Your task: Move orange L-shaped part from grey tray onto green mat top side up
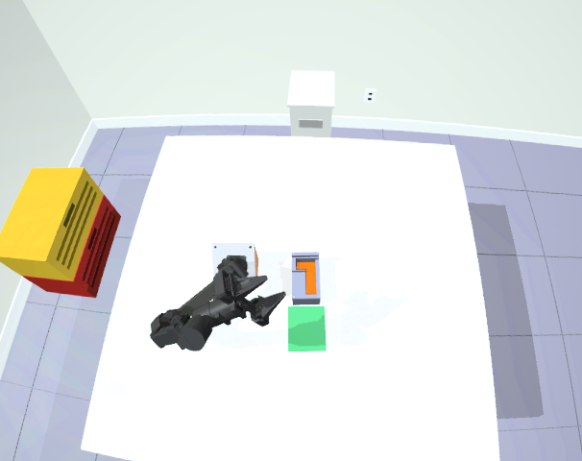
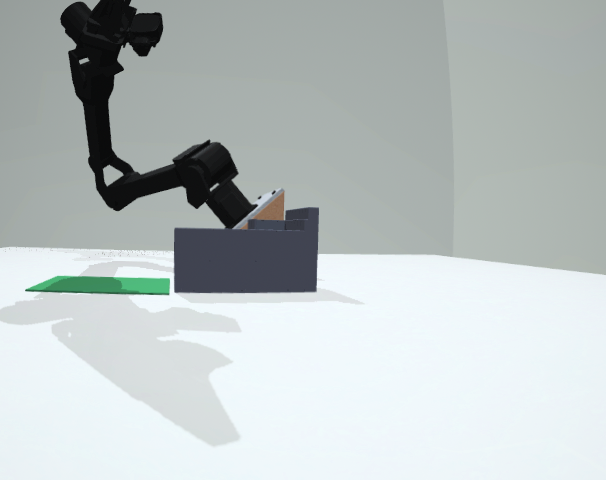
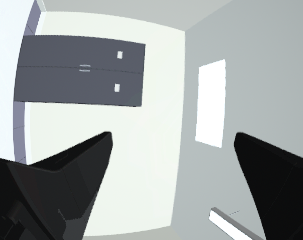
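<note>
Right now my gripper tip is 6 cm short of the orange L-shaped part, 19 cm to the right of it and 39 cm above it. Also, from my gripper tip: green mat (6 cm ahead, 2 cm to the left, 45 cm below).
</note>
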